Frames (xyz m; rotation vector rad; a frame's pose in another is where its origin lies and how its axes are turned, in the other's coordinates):
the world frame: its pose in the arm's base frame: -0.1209 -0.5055 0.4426 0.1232 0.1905 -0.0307
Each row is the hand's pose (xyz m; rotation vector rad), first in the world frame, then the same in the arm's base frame.
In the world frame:
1: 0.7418 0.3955 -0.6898 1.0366 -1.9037 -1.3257
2: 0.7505 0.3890 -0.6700 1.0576 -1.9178 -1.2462
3: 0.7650 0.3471 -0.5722 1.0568 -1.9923 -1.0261
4: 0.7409 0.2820 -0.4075 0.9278 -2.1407 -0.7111
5: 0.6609 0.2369 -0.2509 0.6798 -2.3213 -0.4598
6: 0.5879 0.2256 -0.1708 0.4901 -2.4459 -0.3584
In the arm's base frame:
1: 0.4948 -0.0408 -0.3239 0.9074 -1.7213 -1.5185
2: 0.5068 -0.0499 -0.3070 0.9364 -1.7378 -1.4438
3: 0.5376 -0.1040 -0.2195 0.9560 -1.8164 -1.2318
4: 0.5420 -0.1887 -0.0621 0.8558 -1.9651 -0.9179
5: 0.4908 -0.2515 0.1003 0.6302 -2.1398 -0.6572
6: 0.4337 -0.2714 0.1909 0.4491 -2.2580 -0.5459

